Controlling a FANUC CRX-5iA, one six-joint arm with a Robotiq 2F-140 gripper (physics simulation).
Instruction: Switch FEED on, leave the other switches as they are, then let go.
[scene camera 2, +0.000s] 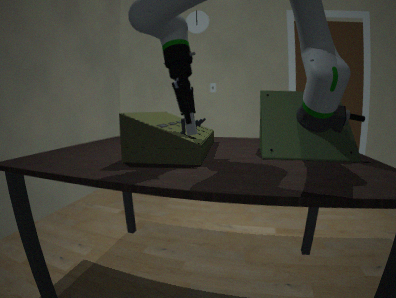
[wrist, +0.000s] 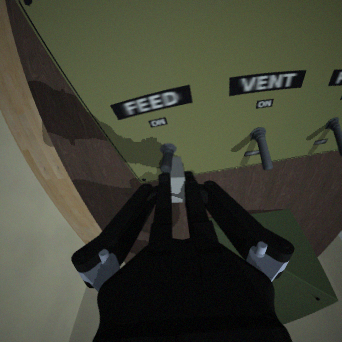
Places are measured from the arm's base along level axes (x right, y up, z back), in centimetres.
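Where they show: gripper, fingertip midpoint: (scene camera 2: 192, 134) (wrist: 175, 166); arm's base, link origin: (scene camera 2: 314, 117).
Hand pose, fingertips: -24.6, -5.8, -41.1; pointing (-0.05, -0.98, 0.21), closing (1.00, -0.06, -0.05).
Observation:
Things, the pixels of their top centre, and the offset from my fingertips, as dx, dy, dz. "*": a spot on its surface instead. Level surfaces: height alone.
- FEED switch, top centre: (wrist: 165, 171) -1.0, +5.4, -2.8
- FEED label, top centre: (wrist: 149, 103) -2.7, +3.4, -9.5
- VENT switch, top centre: (wrist: 270, 159) +11.0, +4.4, -4.3
- lever, surface spot: (wrist: 336, 134) * +22.0, +2.2, -7.6
- dark table, surface height: dy -8.3
The sloped green switch box (scene camera 2: 160, 145) (wrist: 150, 55) stands on the table, with ON labels above its switches. The FEED switch (wrist: 167, 157) is a grey lever below the FEED label (wrist: 151, 102); it looks shorter in the wrist view than its neighbour. The VENT switch (wrist: 264, 149) slants down, away from its ON label. Part of another lever (wrist: 336, 134) shows at the right edge. My gripper (scene camera 2: 191, 131) (wrist: 175, 166) is shut with nothing between its fingers. Its pale tips are right beside the FEED lever, low at the panel, and partly cover it; contact is hard to tell.
A second, larger green panel (scene camera 2: 280, 125) stands on the right of the dark table (scene camera 2: 240, 172). Another white arm (scene camera 2: 325, 80) hangs in front of that panel. The switch box's lower edge is close to my fingers, and the VENT lever stands to their right in the wrist view.

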